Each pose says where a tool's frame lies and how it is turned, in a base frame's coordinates. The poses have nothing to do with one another.
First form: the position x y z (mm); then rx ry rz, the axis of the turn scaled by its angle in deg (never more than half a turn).
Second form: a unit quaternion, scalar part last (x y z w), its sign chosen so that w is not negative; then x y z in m. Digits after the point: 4 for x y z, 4 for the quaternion.
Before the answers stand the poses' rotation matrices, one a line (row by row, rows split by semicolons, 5 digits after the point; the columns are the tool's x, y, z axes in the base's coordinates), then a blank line. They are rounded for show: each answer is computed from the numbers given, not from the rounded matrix.
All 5 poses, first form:
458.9, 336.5, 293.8, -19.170, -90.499, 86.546
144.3, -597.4, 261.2, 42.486, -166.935, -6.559
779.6, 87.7, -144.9, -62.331, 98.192, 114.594
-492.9, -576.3, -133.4, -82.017, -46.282, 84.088
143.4, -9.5, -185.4, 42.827, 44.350, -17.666
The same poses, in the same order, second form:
-0.56076 -0.37522 -0.73807; 0.72059 0.21787 -0.65824; 0.40779 -0.90097 0.14821
-0.87022 -0.47020 -0.14706; -0.48029 0.87616 0.04069; 0.10972 0.10604 -0.98829
-0.67239 -0.65144 -0.35146; -0.24748 -0.24965 0.93618; -0.69761 0.71645 0.00665
0.08023 -0.15814 -0.98415; 0.91607 -0.37749 0.13534; -0.39291 -0.91241 0.11458
0.68765 0.50818 0.51855; 0.01246 0.70585 -0.70826; -0.72594 0.49349 0.47904

-0.1352, -0.6384, 0.6106, 0.4487, 0.4589, 0.3365, 0.2938
0.2459, -0.9663, -0.0380, 0.0664, 0.1443, -0.5974, 0.2612
-0.3777, 0.5950, 0.6944, 0.1454, 0.7796, 0.0877, -0.1449
-0.5795, -0.3270, 0.5941, 0.4520, -0.4929, -0.5763, -0.1334
0.3545, 0.3671, -0.1462, 0.8474, 0.1434, -0.0095, -0.1854

